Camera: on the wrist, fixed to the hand. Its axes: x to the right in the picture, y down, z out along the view.
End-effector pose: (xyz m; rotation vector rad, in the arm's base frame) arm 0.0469 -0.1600 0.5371 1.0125 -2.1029 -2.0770
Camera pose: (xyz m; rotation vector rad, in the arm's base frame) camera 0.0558 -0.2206 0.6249 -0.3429 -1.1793 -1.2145
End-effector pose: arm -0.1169 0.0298 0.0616 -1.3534 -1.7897 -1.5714
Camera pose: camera -0.0606 -0.0470 0.1105 -1.7343 0.1758 -1.0918
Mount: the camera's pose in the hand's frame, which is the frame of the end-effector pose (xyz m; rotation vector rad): -0.0167 0.0810 -0.0680 -0.5124 0.3601 1.5764
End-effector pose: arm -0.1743 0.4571 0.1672 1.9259 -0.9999 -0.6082
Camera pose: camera -0.1678 0.4776 0.2721 0.3856 -1.5176 0.3805
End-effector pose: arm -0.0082 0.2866 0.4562 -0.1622 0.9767 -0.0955
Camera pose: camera -0.0734 0.3625 0.4179 0.1995 1.2327 1.6202
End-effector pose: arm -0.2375 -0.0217 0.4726 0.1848 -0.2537 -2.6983
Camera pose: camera -0.1788 -0.0972 0.4245 0.1839 0.3098 -1.0658
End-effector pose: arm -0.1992 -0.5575 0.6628 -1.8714 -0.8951 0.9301
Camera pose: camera -0.1310 -0.6280 0.6199 2.6636 -0.7931 -1.0057
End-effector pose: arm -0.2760 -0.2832 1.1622 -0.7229 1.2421 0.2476
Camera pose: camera -0.3780 -0.2607 1.1387 -0.0269 1.9030 1.8266
